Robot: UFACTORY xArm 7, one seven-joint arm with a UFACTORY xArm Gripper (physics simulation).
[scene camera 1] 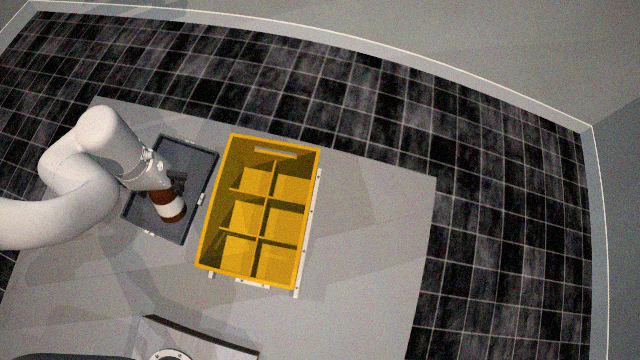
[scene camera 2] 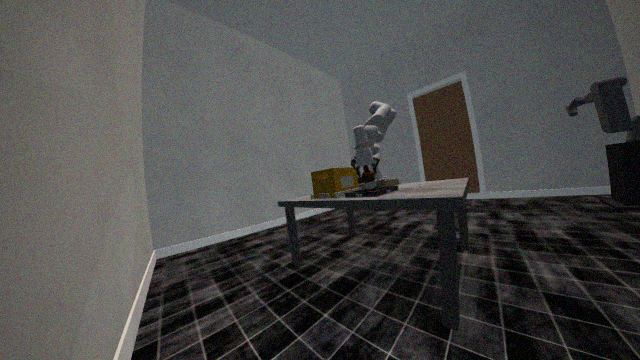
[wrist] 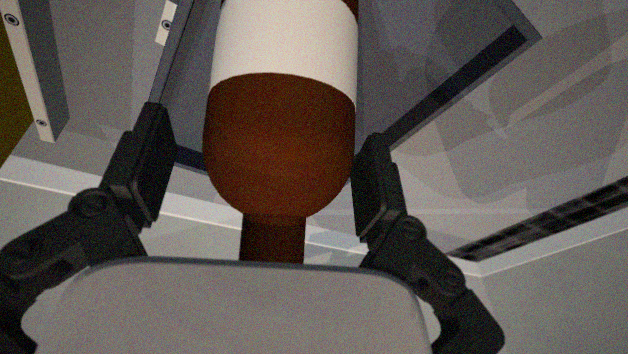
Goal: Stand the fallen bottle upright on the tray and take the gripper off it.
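Where they show: gripper, fingertip midpoint: (scene camera 1: 163,191) (scene camera 2: 367,175) (wrist: 270,139); arm's base, origin of the base link: (scene camera 2: 378,181).
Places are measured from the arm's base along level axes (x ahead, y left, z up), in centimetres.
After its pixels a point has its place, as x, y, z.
The brown bottle (scene camera 1: 170,207) @[34.8, 15.4, 2.9] (scene camera 2: 368,174) @[40.4, 21.3, 5.8] (wrist: 280,140) @[35.4, 17.3, 6.8] with a white label stands about upright on the dark grey tray (scene camera 1: 190,155) @[50.0, 21.1, -4.7] (scene camera 2: 385,191) @[42.1, 31.7, -4.1] (wrist: 400,75) @[34.7, 27.3, -4.7], its neck towards the gripper. My gripper (scene camera 1: 161,190) @[37.1, 17.8, 5.1] (scene camera 2: 367,175) @[37.1, 17.8, 5.1] (wrist: 270,139) @[37.1, 17.8, 5.1] is open, with one finger on each side of the bottle's upper body. In the wrist view a gap shows between the left finger and the bottle; the right finger is very close to the glass, and I cannot tell if they touch. The bottle's base is out of the wrist view, and the arm hides the neck in scene camera 1.
A yellow crate (scene camera 1: 245,277) @[28.6, -8.5, 12.3] (scene camera 2: 322,184) @[55.0, -3.1, 3.4] (wrist: 10,100) @[49.6, 5.7, -1.1] with six compartments stands beside the tray on the grey table (scene camera 1: 370,225) @[50.9, -28.5, -5.2]. White strips (scene camera 1: 304,245) @[40.1, -15.6, -2.3] (wrist: 30,75) @[48.0, 6.2, -2.3] run along its sides. A dark-edged slab (scene camera 1: 205,345) @[10.0, -4.2, 0.2] lies near the arm's base. Another robot (scene camera 2: 612,105) stands far off.
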